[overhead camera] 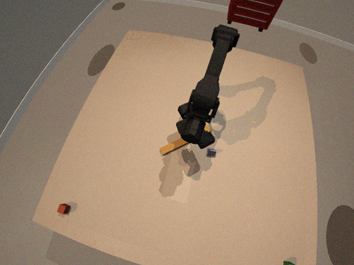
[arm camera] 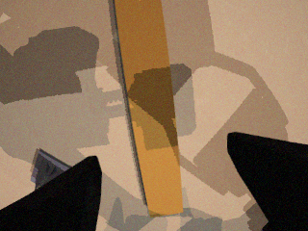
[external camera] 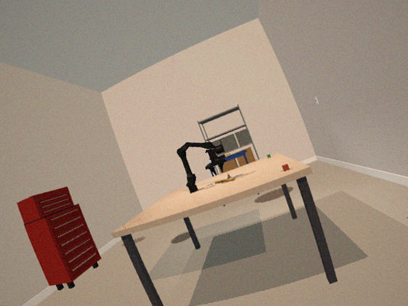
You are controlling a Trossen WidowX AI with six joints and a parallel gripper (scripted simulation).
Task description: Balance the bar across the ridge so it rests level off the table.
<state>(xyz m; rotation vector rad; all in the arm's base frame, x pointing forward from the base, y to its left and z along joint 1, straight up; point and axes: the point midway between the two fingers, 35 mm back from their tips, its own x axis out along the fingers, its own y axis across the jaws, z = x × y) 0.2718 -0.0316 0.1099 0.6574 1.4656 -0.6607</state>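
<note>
My gripper tip is 2 cm short of the long yellow bar, 2 cm to the left of it and 7 cm above it. The rest, counted from my gripper tip: red cube (47 cm ahead, 47 cm to the right, 6 cm below); green cube (47 cm ahead, 53 cm to the left, 6 cm below).
</note>
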